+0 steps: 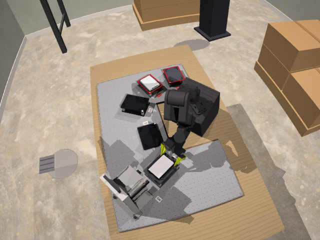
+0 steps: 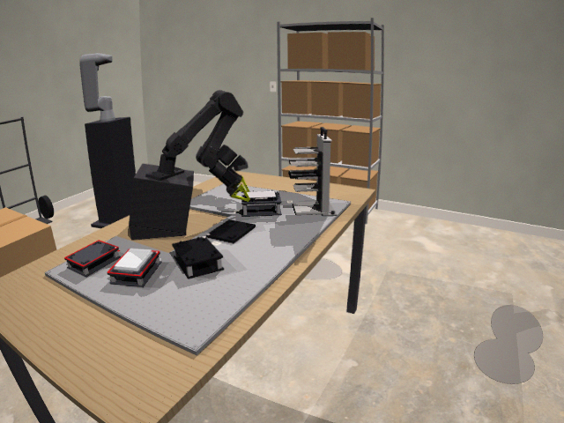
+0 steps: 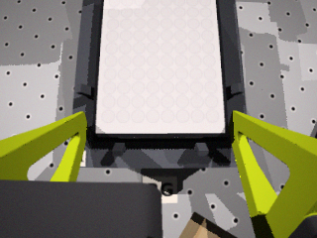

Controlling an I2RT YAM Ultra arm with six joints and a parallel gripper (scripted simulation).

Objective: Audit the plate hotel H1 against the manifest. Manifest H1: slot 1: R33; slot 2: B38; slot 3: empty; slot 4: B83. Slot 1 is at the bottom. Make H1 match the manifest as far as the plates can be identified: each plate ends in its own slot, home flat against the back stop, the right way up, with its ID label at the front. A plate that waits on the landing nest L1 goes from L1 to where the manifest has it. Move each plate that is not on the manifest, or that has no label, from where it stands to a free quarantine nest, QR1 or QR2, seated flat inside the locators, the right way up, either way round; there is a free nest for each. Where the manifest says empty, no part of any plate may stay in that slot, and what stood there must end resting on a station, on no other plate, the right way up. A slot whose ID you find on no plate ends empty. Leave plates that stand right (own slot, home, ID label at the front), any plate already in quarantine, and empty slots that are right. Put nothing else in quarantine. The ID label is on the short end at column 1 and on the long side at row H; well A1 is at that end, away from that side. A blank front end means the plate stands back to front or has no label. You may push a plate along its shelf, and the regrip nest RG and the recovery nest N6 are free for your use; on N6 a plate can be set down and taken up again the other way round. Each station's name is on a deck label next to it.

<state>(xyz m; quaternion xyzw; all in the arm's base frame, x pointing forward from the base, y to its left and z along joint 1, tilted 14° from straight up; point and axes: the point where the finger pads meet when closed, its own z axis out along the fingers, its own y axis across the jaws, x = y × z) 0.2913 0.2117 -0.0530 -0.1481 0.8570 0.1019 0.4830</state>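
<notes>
Now: the regrip nest 50 mm ahead of my hand, 20 mm to the left of it and 10 mm below it. Also, from my hand: RG deck label: 70 mm below, 50 mm behind, 20 mm to the right; H1 deck label: 160 mm to the left, 140 mm ahead, 70 mm below; dark well plate: 220 mm ahead, 90 mm to the left, 90 mm above.
</notes>
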